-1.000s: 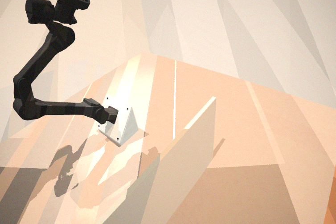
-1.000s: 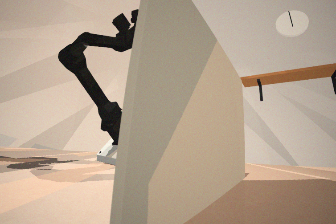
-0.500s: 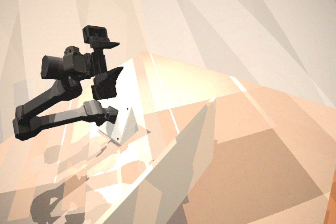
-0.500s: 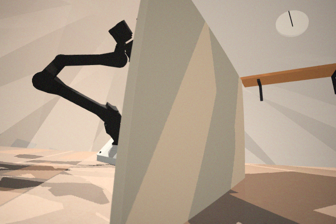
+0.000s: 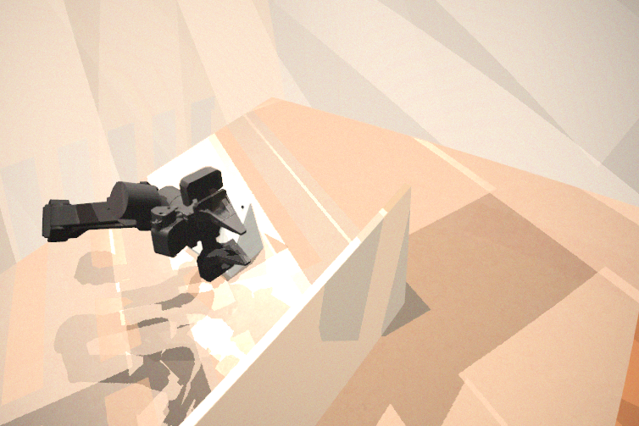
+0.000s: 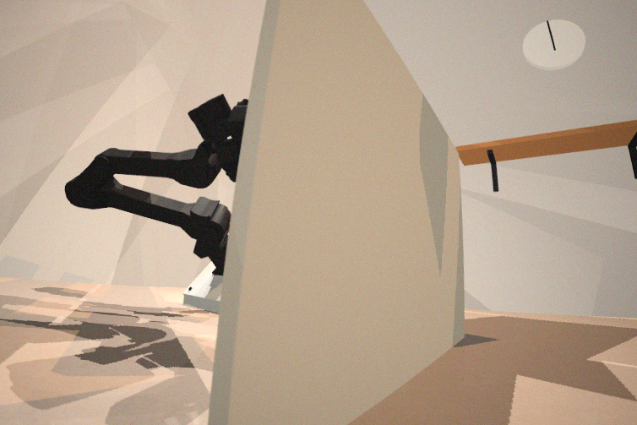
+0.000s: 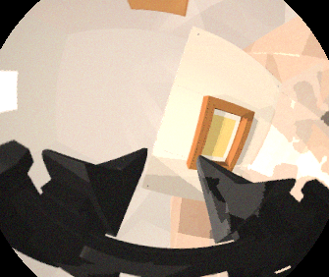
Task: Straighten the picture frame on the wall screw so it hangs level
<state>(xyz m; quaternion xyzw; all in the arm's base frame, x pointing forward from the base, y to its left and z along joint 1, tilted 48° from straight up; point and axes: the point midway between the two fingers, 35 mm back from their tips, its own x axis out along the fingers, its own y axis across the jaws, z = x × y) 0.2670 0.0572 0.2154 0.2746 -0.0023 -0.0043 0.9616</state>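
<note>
My gripper tip is now 12 cm short of the picture frame, 12 cm above it and 2 cm to the left of it. Round my gripper tip: wall panel: 13 cm below, 13 cm ahead, 2 cm to the right.
</note>
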